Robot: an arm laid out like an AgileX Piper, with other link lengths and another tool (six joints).
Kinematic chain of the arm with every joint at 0, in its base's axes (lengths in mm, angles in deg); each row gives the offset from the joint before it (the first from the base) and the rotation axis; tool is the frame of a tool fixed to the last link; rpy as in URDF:
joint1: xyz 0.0 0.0 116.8 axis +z
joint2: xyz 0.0 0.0 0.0 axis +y
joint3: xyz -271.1 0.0 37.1 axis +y
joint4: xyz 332.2 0.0 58.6 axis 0.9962 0 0.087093
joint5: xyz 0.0 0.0 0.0 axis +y
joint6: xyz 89.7 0.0 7.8 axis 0.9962 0 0.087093
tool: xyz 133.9 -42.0 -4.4 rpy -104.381 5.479 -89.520
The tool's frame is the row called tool.
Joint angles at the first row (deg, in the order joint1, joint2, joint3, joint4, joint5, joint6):
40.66 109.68 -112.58 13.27 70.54 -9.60
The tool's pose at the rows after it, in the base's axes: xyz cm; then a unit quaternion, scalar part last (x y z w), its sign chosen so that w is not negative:
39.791, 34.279, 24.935, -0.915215, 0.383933, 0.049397, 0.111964
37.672, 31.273, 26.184, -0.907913, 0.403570, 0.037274, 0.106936
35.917, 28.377, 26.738, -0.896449, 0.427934, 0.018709, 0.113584
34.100, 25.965, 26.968, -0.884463, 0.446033, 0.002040, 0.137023
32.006, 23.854, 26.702, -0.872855, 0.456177, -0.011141, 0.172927
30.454, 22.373, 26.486, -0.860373, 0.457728, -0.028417, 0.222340
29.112, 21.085, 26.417, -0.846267, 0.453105, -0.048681, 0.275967
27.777, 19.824, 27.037, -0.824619, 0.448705, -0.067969, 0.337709
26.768, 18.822, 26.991, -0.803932, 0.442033, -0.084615, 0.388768
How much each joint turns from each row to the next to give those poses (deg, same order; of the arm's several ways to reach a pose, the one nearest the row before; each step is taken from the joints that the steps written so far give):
0.00 -6.11 4.80 -1.45 0.22 0.98
0.00 -7.60 7.31 -2.50 0.00 2.44
0.00 -7.89 8.51 -2.88 -2.37 2.95
0.00 -8.47 9.29 -1.78 -4.16 2.44
0.00 -9.42 10.43 -0.61 -5.45 1.67
0.00 -8.94 9.64 -0.13 -6.83 0.80
0.00 -8.78 8.91 0.00 -6.91 0.24
0.00 -9.07 7.74 -0.01 -6.46 0.92
0.00 -7.74 7.19 0.00 -6.07 0.58

